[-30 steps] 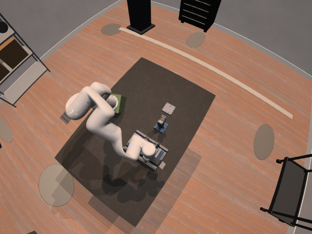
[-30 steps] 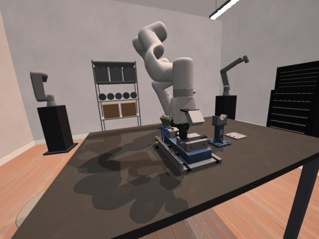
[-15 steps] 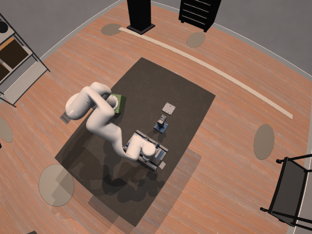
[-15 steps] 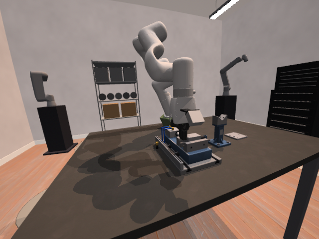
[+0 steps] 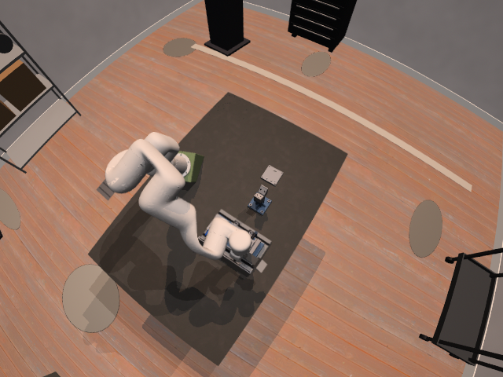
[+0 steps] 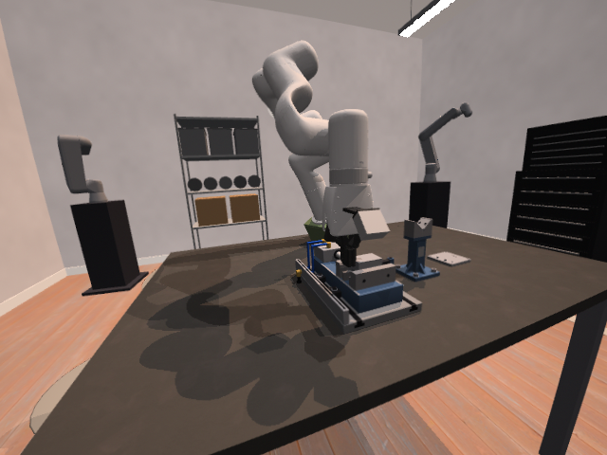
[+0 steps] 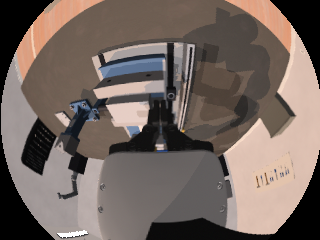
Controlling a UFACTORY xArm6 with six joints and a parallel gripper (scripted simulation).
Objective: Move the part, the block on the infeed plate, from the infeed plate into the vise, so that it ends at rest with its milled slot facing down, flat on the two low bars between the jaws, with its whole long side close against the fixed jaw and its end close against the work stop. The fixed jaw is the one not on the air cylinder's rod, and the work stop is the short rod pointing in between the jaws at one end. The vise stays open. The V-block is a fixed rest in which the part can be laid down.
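Right now the part is 4 cm to the left of my hand, 3 cm below it and 1 cm behind it. Round my hand: air cylinder 17 cm behind, 4 cm below, 2 cm to the left; grey rail 9 cm below, 6 cm to the right, 6 cm behind.
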